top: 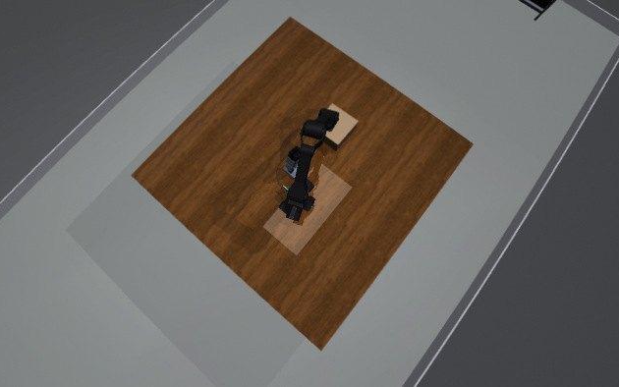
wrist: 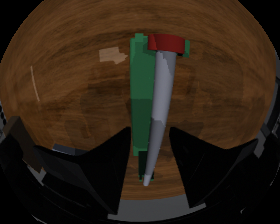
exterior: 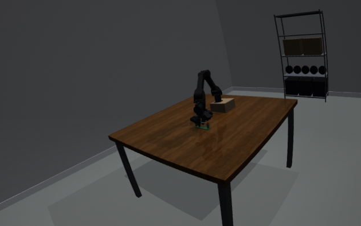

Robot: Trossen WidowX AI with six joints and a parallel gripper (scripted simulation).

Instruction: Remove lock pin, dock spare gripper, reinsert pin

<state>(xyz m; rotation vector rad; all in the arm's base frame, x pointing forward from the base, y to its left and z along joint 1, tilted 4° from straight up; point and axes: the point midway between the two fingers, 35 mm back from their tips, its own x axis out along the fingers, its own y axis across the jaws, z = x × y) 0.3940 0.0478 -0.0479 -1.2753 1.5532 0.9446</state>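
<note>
Now: gripper tip 10 mm to the right of the green rack and 10 mm below it. Also, from my gripper tip: grey mount: 130 mm behind, 80 mm to the right, 30 mm above; spare gripper: 140 mm behind, 110 mm above, 80 mm to the right.
</note>
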